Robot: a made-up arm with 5 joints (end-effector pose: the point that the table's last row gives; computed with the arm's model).
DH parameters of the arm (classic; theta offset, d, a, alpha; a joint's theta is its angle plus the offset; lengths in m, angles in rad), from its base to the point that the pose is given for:
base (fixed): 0 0.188 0 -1.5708
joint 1: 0 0.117 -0.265 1.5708
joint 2: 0 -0.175 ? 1.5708
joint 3: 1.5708 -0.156 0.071 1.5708
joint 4: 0 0.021 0.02 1.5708
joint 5: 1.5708 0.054 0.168 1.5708
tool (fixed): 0 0.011 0 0
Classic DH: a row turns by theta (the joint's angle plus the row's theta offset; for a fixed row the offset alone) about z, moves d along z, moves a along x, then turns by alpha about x.
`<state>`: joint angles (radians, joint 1 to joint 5).
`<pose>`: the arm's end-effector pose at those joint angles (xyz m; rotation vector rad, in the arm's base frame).
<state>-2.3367 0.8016 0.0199 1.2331 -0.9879</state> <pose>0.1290 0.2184 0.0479 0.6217 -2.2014 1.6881</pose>
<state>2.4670 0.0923 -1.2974 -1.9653 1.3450</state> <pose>-0.0207 0.1324 0.4549 0.7399 -0.7380 -2.0081</pose>
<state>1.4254 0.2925 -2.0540 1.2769 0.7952</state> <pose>-0.3892 0.3777 0.4350 -0.1425 -1.8854 1.2097</pose>
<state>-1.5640 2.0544 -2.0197 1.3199 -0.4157</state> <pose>0.3899 0.1559 -0.1843 -0.8083 -0.4368 -0.2969</pose>
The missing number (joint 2, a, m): 0.024
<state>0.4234 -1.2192 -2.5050 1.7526 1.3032</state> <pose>-0.1229 0.1660 -0.1298 -1.9802 -0.1036 1.0262</pose>
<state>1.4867 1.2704 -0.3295 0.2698 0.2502</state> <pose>-0.1975 0.3940 0.5728 0.8632 1.9260 1.1674</pose>
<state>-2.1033 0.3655 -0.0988 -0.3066 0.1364</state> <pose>0.1825 0.3910 0.1374 -0.5609 -1.8800 -0.1454</pose>
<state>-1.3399 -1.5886 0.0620 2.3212 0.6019</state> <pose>-0.0138 -0.0657 0.0878 1.7641 -2.2239 1.1445</pose>
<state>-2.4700 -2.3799 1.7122 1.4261 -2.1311</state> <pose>0.3095 0.1868 0.2901 0.6641 0.1505 0.6976</pose>
